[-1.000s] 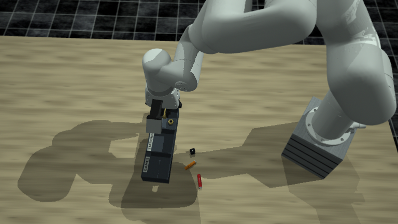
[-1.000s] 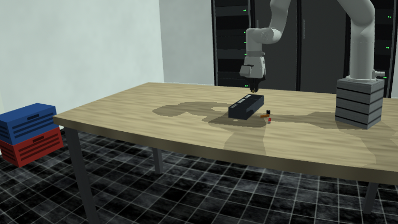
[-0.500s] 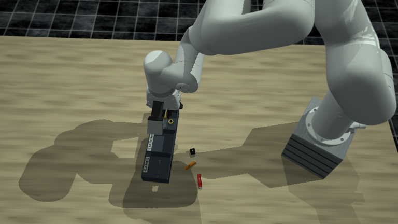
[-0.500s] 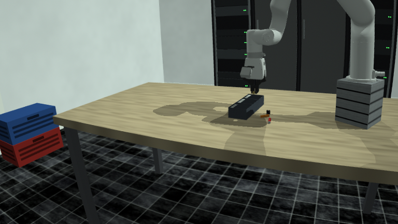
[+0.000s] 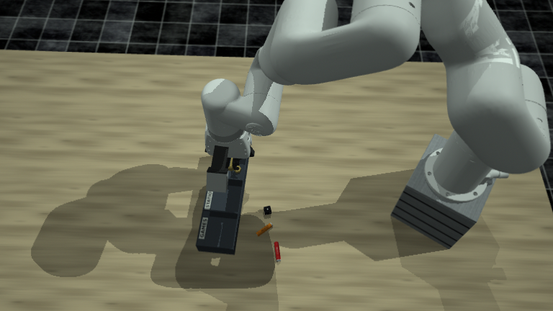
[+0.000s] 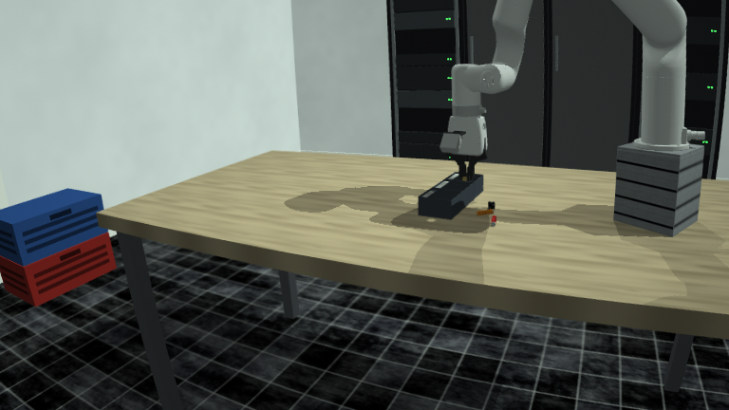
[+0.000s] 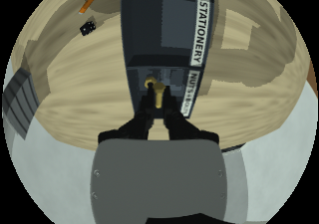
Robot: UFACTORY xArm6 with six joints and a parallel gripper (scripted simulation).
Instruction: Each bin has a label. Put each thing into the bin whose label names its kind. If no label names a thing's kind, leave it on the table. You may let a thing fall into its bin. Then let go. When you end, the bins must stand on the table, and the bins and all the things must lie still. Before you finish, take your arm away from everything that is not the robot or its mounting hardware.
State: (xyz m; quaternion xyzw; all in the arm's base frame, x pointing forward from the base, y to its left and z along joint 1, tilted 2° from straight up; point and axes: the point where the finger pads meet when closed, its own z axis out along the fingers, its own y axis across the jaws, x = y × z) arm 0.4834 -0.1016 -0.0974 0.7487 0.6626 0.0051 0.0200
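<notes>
The brass bolt lies 2 cm below my hand and 1 cm to the left of it. The rest, counted from my hand: brass nut (5 cm below, 1 cm behind); dark three-part bin (8 cm to the left, 4 cm below, 2 cm ahead); black die (11 cm to the left, 9 cm behind, 5 cm below).
</notes>
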